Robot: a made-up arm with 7 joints.
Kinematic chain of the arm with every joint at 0, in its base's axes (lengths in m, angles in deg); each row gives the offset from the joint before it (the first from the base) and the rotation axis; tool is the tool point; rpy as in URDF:
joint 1: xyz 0 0 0.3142 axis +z
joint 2: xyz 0 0 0 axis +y
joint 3: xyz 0 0 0.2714 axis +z
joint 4: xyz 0.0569 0 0 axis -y
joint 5: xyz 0.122 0 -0.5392 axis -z
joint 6: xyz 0 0 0 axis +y
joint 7: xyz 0.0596 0 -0.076 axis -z
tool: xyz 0 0 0 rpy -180 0 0
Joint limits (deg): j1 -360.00..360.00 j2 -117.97..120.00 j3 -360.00..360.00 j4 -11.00..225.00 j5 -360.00..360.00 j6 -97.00..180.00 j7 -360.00..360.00
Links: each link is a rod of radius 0.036 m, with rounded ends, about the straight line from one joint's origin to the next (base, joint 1, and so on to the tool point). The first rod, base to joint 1, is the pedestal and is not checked.
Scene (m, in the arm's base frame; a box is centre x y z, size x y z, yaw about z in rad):
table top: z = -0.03
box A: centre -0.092 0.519 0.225 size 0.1 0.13 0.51 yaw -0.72
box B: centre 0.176 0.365 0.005 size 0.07 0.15 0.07 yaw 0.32
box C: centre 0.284 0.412 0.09 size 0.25 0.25 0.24 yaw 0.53
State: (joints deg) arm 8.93 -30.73 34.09 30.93 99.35 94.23 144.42
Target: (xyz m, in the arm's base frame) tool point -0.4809 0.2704 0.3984
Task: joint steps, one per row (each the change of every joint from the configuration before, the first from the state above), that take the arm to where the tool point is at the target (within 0.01 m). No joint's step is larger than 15 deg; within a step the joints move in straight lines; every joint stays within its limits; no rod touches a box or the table.
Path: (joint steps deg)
1: 12.99 -2.35 0.15 7.90 0.38 4.03 0.00
2: 12.99 -2.35 0.15 7.90 0.38 4.04 0.00
3: 13.00 -2.35 0.15 7.90 0.38 4.03 0.00
4: 8.79 -2.74 10.06 -3.28 -1.15 2.21 0.00
5: 8.80 -2.73 10.05 -3.28 -1.15 2.22 0.00
6: 8.80 -2.74 10.06 -3.28 -1.15 2.22 0.00

